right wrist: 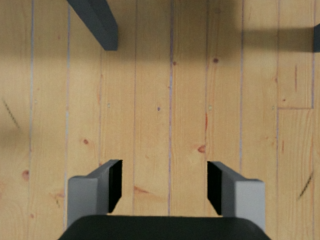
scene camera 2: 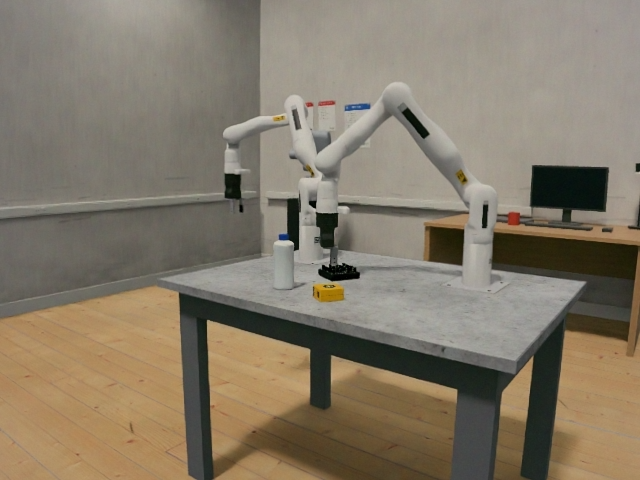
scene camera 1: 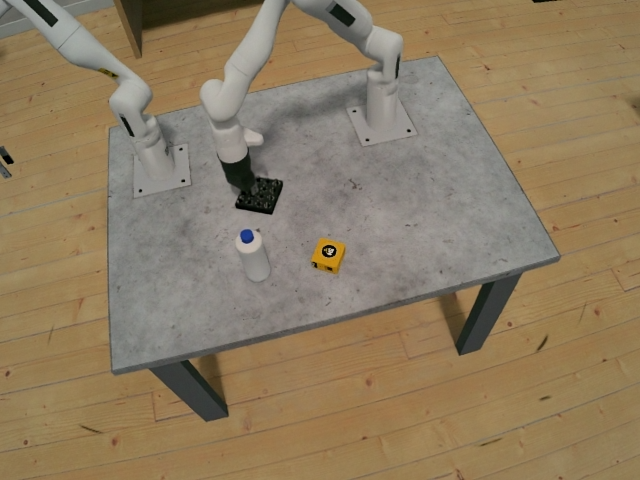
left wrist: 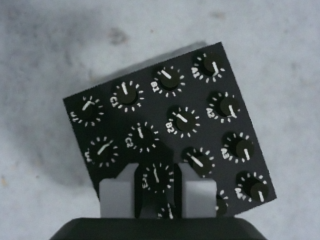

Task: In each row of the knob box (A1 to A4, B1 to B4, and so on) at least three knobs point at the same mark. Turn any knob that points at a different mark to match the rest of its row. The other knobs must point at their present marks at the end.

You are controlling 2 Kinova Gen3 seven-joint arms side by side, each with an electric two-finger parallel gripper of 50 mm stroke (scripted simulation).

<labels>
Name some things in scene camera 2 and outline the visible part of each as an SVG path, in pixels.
The left gripper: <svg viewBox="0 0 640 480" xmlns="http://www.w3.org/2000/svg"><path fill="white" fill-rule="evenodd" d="M316 214L316 227L320 227L320 246L324 247L324 249L330 249L330 264L338 265L338 246L334 245L334 230L338 227L338 214Z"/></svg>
A white bottle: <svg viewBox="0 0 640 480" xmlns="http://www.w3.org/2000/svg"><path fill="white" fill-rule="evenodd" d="M279 234L279 240L273 244L274 288L277 290L290 290L294 288L294 243L289 240L288 234Z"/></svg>
</labels>
